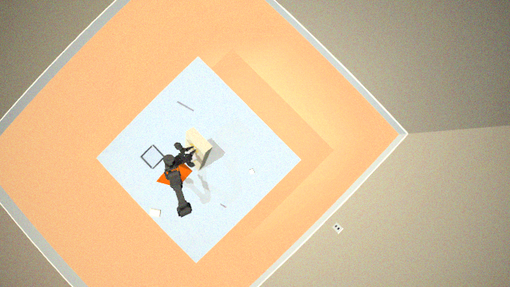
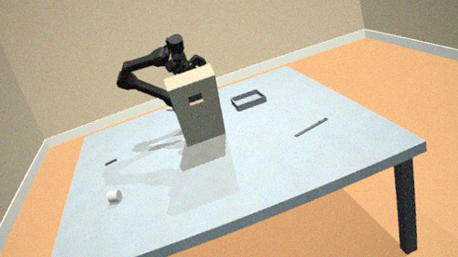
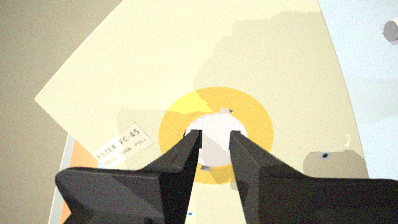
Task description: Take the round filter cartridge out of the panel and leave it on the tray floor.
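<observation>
The round white filter cartridge is 10 mm ahead of my gripper tip and 10 mm below it. Round my gripper tip: short dark strip: 320 mm behind, 410 mm to the right, 280 mm below; then tray: 360 mm behind, 330 mm to the left, 270 mm below.
</observation>
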